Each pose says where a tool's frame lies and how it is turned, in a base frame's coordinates. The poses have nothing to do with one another.
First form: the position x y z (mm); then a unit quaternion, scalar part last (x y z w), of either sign.
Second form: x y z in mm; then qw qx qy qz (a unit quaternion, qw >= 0). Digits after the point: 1 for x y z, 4 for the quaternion.
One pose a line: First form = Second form
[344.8 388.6 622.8 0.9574 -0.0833 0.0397 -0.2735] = [344.8 388.6 622.8 0.2735 -0.9574 0.0833 -0.0397]
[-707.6 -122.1 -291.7 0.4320 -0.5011 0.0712 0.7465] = [-707.6 -122.1 -291.7 0.7465 0.4320 -0.5011 0.0712]
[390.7 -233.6 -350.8 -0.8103 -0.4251 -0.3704 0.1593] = [390.7 -233.6 -350.8 0.1593 -0.8103 -0.4251 -0.3704]
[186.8 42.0 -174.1 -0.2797 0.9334 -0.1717 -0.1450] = [186.8 42.0 -174.1 0.1450 0.2797 -0.9334 0.1717]
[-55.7 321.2 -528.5 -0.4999 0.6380 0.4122 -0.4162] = [-55.7 321.2 -528.5 0.4162 0.4999 -0.6380 -0.4122]
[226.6 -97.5 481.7 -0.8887 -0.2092 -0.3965 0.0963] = [226.6 -97.5 481.7 0.0963 -0.8887 -0.2092 -0.3965]
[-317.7 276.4 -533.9 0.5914 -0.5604 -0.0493 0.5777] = [-317.7 276.4 -533.9 0.5777 0.5914 -0.5604 -0.0493]
